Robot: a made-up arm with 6 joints.
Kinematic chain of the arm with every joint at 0, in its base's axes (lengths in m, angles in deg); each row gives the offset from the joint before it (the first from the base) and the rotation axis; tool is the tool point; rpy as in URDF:
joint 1: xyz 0 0 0.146 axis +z
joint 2: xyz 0 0 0 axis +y
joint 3: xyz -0.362 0 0.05 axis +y
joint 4: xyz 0.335 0 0.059 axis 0.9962 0 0.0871
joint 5: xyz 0 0 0 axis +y
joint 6: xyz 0.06 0 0.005 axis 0.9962 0 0.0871
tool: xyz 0 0 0 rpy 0 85 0
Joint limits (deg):
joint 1: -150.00..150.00
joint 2: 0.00..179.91
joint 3: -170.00..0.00
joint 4: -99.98..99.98
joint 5: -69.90..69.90
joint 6: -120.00..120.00
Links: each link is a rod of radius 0.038 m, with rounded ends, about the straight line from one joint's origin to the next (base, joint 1, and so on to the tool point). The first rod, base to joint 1, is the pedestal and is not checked.
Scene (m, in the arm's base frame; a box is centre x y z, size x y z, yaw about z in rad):
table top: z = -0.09
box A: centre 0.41 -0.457 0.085 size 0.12 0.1 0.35 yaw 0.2
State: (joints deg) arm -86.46 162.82 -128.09 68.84 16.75 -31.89
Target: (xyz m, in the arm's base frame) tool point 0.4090 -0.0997 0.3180
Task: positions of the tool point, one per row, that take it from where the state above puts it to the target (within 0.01 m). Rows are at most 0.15 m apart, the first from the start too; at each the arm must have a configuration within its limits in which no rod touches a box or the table.
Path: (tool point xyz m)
1: 0.1176 -0.7036 0.1005
2: 0.1696 -0.6797 0.1700
3: 0.2143 -0.6440 0.2366
4: 0.2501 -0.5988 0.2994
5: 0.2757 -0.5462 0.3584
6: 0.3490 -0.4670 0.3580
7: 0.3999 -0.3765 0.3540
8: 0.4266 -0.2810 0.3460
9: 0.4292 -0.1866 0.3341
10: 0.4090 -0.0997 0.3180

